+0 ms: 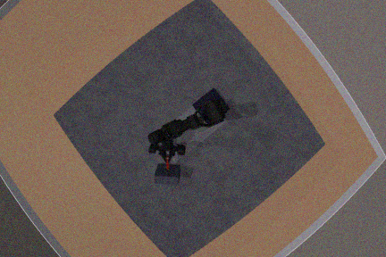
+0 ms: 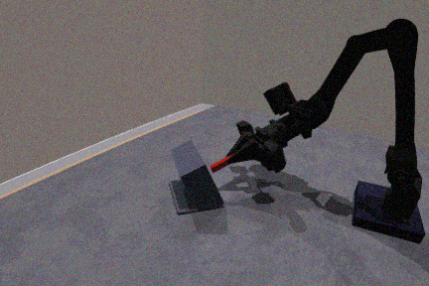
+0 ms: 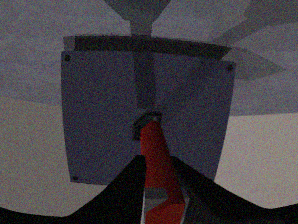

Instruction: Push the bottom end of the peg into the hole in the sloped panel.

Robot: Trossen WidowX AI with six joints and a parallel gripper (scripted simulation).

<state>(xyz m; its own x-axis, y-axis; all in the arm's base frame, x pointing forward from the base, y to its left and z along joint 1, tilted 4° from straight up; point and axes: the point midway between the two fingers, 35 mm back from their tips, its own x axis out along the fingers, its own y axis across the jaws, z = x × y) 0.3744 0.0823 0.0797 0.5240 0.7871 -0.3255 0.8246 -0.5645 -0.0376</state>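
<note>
My gripper tip is now 6 cm to the right of the sloped grey panel, 4 cm short of it and 3 cm above it. Round my gripper tip: red peg: 1 cm to the right, 1 cm behind, 1 cm above.
</note>
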